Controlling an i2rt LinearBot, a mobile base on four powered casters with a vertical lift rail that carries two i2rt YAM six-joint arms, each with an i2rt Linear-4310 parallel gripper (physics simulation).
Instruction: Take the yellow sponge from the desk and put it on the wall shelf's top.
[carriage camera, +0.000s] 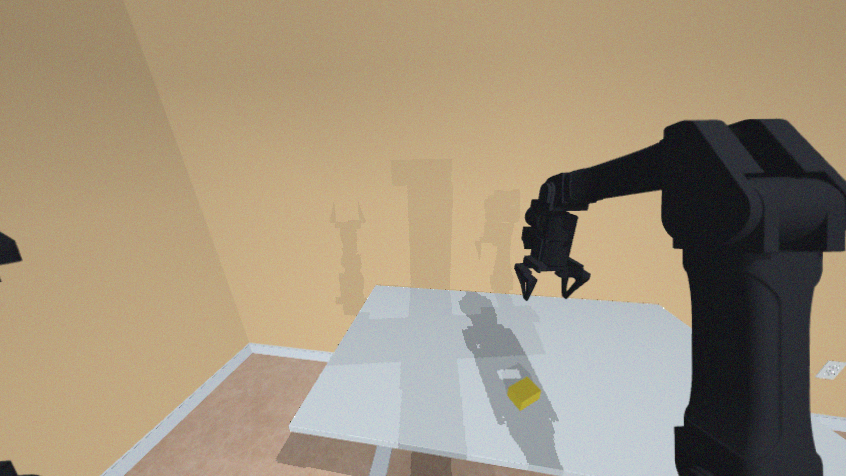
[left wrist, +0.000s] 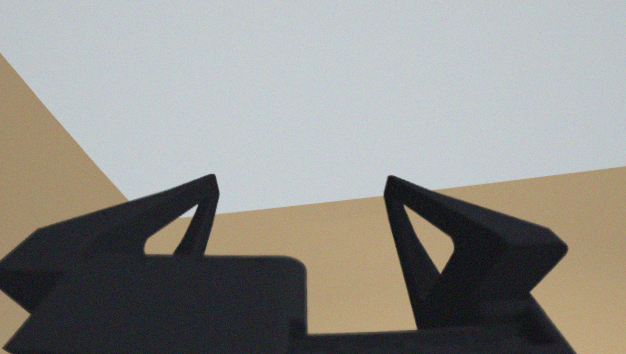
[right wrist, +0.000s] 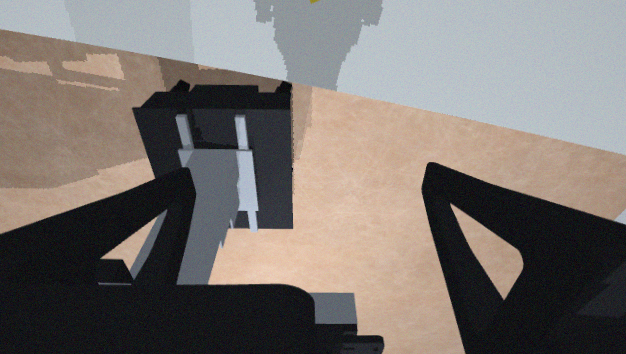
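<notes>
My left gripper is there in the pictures. So is my right gripper, which the right wrist view shows too. The pictures also show me a yellow sponge, and with it a desk.
</notes>
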